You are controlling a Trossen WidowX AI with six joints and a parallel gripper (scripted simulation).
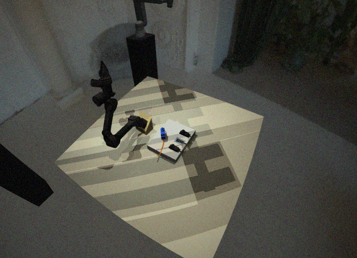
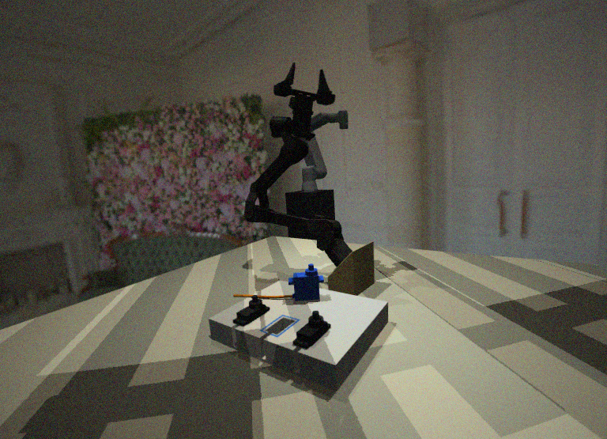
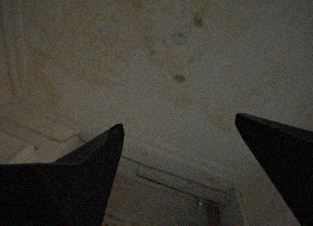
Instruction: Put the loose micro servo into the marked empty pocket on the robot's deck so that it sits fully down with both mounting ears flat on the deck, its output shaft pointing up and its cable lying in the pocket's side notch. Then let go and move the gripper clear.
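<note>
Right now the white deck is 63 cm below my gripper tip, 27 cm ahead of it and 18 cm to the left of it.
</note>
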